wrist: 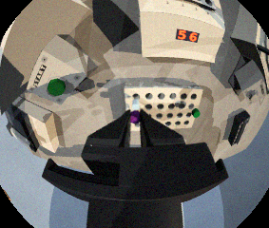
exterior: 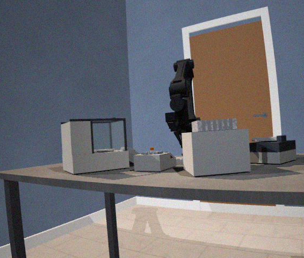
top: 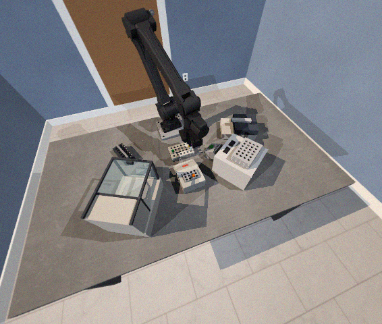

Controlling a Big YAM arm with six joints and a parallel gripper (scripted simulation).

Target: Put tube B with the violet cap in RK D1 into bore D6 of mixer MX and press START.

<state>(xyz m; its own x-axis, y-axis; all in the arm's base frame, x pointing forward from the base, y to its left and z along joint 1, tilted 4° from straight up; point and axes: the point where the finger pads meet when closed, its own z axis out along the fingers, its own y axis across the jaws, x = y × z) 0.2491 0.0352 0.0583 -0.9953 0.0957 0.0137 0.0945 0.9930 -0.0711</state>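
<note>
Now: the yellow-capped tube 2 cm behind my hand and 5 cm below it. Also, from my hand: green start key: 5 cm ahead, 10 cm to the left, 1 cm below; tube B: 2 cm below; tube rack RK: 3 cm behind, 5 cm to the right, 6 cm below.
</note>
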